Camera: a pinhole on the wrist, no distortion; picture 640 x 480 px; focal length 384.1 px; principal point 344.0 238.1 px. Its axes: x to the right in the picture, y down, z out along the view. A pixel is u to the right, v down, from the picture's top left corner.
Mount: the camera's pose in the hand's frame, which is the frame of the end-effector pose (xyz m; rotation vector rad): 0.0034 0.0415 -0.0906 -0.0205 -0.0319 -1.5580
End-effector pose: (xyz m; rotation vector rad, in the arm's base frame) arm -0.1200 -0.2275 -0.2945 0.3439 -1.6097 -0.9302
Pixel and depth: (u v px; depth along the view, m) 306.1 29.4 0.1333
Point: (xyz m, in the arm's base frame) -0.1242 -0.1276 -0.3007
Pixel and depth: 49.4 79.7 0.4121
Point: -0.2623 0.2414 -0.1464
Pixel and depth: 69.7 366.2 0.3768
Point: -0.3250 0.0023 0.0261
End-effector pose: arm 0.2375 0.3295 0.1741 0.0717 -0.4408 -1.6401
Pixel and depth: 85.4 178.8 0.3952
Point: 0.4582 0.4455 0.5363
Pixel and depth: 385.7 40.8 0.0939
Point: 0.2742 0.3725 0.1785
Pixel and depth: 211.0 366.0 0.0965
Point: 0.3058 0.2932 0.2114
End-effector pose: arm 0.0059 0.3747 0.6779 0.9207 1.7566 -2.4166
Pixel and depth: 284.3 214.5 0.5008
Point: -0.1029 -0.0410 0.6550
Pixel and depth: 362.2 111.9 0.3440
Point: -0.0025 0.1051 0.7488
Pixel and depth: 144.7 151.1 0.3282
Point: 0.0410 0.0671 0.5665
